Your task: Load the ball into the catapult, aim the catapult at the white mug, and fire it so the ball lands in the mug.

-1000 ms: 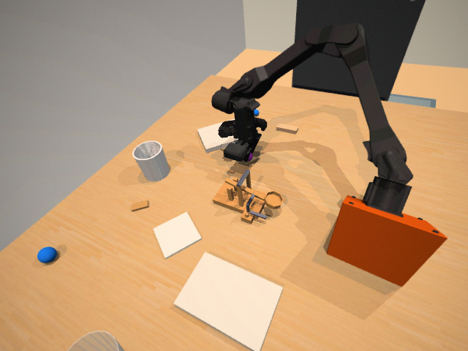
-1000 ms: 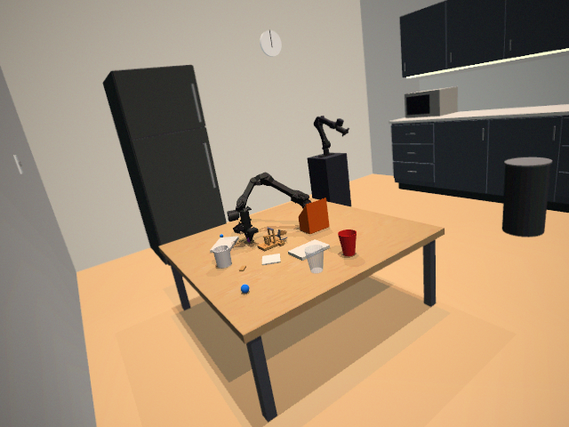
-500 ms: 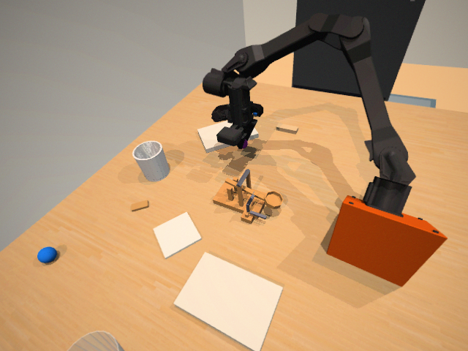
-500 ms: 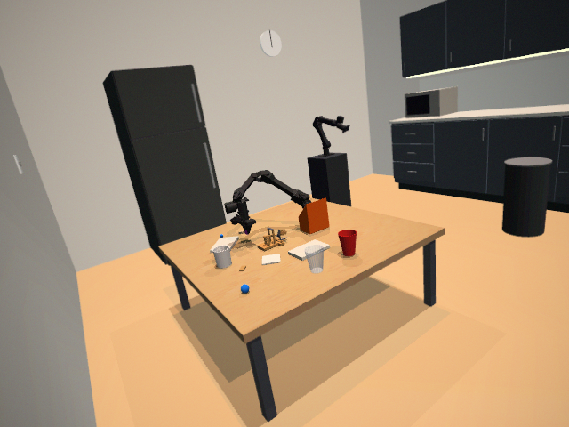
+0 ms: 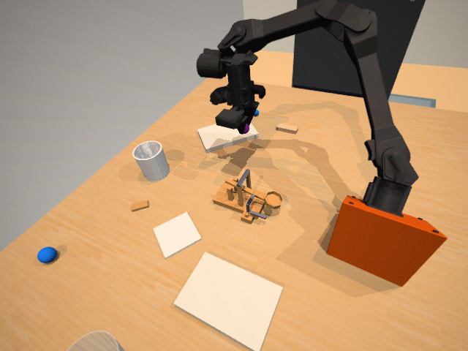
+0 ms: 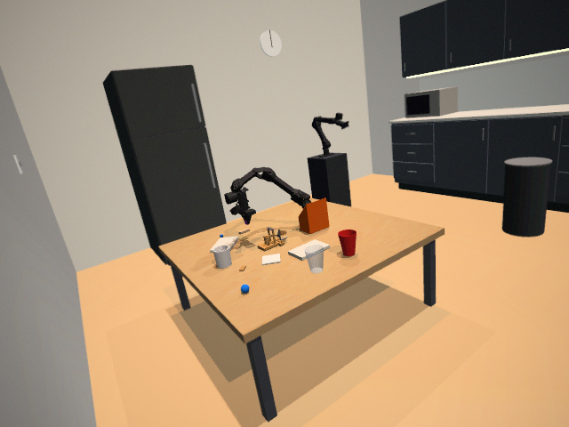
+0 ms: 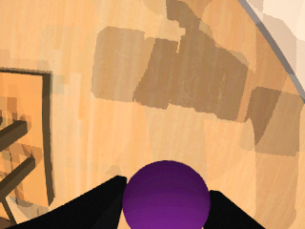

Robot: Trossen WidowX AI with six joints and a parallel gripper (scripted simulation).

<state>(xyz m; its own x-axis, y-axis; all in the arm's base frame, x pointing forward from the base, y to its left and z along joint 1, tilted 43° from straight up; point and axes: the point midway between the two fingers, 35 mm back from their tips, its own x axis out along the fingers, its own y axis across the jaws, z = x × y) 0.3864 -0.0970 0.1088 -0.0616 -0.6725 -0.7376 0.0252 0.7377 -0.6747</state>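
Now: the wooden catapult 17 cm to the left of my gripper tip, 9 cm behind it and 8 cm below it. Round my gripper tip: white mug: 26 cm ahead, 16 cm to the left, 10 cm below; then clear cup: 61 cm to the left, 10 cm below, 3 cm behind; then purple ball: 1 cm above.
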